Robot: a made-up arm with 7 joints. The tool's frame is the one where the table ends. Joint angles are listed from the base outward.
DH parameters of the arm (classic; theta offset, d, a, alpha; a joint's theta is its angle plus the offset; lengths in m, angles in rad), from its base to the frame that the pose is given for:
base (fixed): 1.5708 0.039 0 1.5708
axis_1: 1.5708 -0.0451 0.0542 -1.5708
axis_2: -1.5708 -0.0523 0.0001 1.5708
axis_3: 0 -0.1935 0.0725 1.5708
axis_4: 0 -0.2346 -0.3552 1.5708
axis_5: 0 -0.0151 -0.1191 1.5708
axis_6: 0 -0.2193 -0.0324 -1.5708
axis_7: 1.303 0 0.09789 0
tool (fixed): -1.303 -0.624 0 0
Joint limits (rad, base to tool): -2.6..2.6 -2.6..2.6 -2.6..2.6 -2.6..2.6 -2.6..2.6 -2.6..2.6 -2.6..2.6
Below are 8 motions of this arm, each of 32 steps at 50 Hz.
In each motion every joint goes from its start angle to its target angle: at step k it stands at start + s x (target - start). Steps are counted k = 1, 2, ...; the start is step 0. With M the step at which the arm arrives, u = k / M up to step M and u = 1 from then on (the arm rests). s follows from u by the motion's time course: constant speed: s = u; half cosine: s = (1 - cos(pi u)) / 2; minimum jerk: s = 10 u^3 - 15 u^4 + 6 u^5.
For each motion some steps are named. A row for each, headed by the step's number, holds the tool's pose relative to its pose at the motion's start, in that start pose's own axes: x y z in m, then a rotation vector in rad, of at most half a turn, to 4 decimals.
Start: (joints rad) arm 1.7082 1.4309 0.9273 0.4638 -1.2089 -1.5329 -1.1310
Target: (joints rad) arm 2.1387 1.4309 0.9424 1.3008 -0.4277 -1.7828 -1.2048
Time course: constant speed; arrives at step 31
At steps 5, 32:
5: 0.0002 -0.1333 -0.0325 -0.1530 -0.0055 -0.1238
32: -0.2939 -0.8875 0.2986 -1.2019 0.0383 -0.4942

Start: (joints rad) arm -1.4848 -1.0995 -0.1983 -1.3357 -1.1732 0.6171 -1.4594
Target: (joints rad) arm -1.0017 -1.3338 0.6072 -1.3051 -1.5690 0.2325 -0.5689
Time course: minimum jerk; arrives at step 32
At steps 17, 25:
17: 0.1740 -0.0269 0.0080 -0.2074 -0.2939 0.2644
25: 0.2560 -0.0398 0.0289 -0.3700 -0.3982 0.4384

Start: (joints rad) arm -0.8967 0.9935 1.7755 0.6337 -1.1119 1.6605 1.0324
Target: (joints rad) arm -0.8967 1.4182 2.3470 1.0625 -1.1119 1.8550 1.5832
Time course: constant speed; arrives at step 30
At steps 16, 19, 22, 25, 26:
16: -0.1789 0.1109 0.0238 0.3097 0.1942 0.4126
19: -0.2086 0.1305 0.0348 0.3817 0.2127 0.4928
22: -0.2368 0.1494 0.0475 0.4572 0.2247 0.5732
25: -0.2637 0.1673 0.0617 0.5359 0.2302 0.6533
26: -0.2723 0.1730 0.0667 0.5628 0.2306 0.6798

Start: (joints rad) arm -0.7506 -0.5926 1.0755 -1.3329 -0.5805 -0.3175 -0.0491
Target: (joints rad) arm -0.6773 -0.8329 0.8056 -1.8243 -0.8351 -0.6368 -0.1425
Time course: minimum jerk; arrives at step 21
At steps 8, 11, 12, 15, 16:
8: -0.0145 0.0738 -0.0150 0.1082 0.0700 0.0076
11: -0.0419 0.1479 -0.0147 0.2120 0.1515 0.0150
12: -0.0540 0.1736 -0.0111 0.2477 0.1828 0.0176
15: -0.0903 0.2393 0.0068 0.3400 0.2707 0.0244
16: -0.1000 0.2549 0.0131 0.3622 0.2933 0.0260

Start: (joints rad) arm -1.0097 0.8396 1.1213 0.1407 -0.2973 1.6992 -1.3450
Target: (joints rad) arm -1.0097 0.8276 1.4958 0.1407 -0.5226 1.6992 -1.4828
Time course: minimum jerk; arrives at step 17
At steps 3, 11, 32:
3: 0.0094 -0.0026 -0.0005 -0.0062 -0.0240 -0.0041
11: 0.1743 -0.0465 0.0374 -0.0925 -0.4450 -0.0727
32: 0.2258 -0.0593 0.0696 -0.1125 -0.5873 -0.0935

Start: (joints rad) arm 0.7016 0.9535 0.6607 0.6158 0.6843 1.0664 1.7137
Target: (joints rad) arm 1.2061 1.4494 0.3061 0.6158 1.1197 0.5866 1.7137
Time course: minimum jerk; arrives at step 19
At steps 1, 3, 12, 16, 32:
1: 0.0003 0.0003 0.0002 -0.0001 -0.0010 0.0002
3: 0.0062 0.0079 0.0044 -0.0027 -0.0217 0.0045
12: 0.0676 0.2350 0.0246 -0.0866 -0.3448 0.2473
16: 0.0535 0.3168 -0.0176 -0.1060 -0.3657 0.3670
32: 0.0503 0.3271 -0.0249 -0.1076 -0.3651 0.3832

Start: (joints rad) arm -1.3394 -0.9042 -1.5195 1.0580 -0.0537 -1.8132 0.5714
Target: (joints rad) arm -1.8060 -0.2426 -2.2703 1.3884 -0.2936 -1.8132 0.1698
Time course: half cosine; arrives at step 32
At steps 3, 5, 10, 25, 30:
3: -0.0005 0.0229 0.0027 0.0207 0.0009 -0.0199
5: -0.0014 0.0631 0.0086 0.0572 0.0036 -0.0548
10: -0.0066 0.2394 0.0511 0.2191 0.0298 -0.2082
25: -0.0048 0.8514 0.5048 0.8670 0.3967 -0.8607
30: 0.0058 0.9138 0.6060 0.9549 0.4924 -0.9663

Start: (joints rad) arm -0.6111 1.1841 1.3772 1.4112 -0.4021 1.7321 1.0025
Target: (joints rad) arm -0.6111 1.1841 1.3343 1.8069 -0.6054 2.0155 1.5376
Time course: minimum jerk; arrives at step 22
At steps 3, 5, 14, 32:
3: -0.0018 -0.0023 -0.0014 -0.0007 0.0035 0.0155
5: -0.0073 -0.0092 -0.0055 -0.0024 0.0137 0.0618
14: -0.0579 -0.0910 -0.0526 -0.0020 0.1089 0.5943
32: -0.0705 -0.1250 -0.0722 0.0064 0.1352 0.8122

